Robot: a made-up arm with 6 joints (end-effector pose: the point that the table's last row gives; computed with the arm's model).
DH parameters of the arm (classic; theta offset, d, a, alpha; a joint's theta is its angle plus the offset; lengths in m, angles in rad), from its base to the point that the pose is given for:
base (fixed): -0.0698 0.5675 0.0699 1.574
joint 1: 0 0.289 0.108 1.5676
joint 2: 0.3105 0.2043 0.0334 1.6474
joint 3: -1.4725 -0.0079 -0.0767 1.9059
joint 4: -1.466 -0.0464 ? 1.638
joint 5: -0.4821 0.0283 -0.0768 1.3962
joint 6: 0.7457 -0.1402 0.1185 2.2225
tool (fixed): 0.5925 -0.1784 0 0
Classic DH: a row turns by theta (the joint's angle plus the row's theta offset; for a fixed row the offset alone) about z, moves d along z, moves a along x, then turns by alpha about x.
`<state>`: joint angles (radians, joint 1 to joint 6).
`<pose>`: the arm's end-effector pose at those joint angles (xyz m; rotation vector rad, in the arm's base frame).
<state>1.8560 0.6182 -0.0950 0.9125 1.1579 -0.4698</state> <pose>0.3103 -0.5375 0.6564 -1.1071 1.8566 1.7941</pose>
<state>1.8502 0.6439 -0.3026 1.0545 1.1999 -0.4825</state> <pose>0.2624 -0.5356 0.6381 -0.8091 1.6941 1.6959</pose>
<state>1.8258 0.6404 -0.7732 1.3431 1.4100 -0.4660</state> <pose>0.1820 -0.4954 0.6074 -0.3187 1.2370 1.2844</pose>
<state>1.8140 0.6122 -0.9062 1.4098 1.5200 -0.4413</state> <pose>0.1643 -0.4848 0.6061 -0.2415 1.1061 1.0841</pose>
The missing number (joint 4, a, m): 0.1643
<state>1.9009 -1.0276 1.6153 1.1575 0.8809 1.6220</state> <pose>0.3250 -0.3572 0.6209 0.9378 -0.6022 -0.7654</pose>
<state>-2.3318 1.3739 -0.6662 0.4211 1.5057 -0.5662</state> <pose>-0.1315 -0.4554 0.8558 -1.9891 -0.8730 -0.1517</pose>
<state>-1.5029 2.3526 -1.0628 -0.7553 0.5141 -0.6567</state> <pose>-0.3542 -0.3786 0.7282 -1.6550 -1.1219 -1.0061</pose>
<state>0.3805 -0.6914 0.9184 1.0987 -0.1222 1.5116</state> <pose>0.1222 -0.4134 0.4075 0.0810 1.0294 -1.0673</pose>
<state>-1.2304 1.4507 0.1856 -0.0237 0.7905 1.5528</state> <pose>-0.1735 -0.3647 0.2628 -0.8828 1.4260 2.3760</pose>
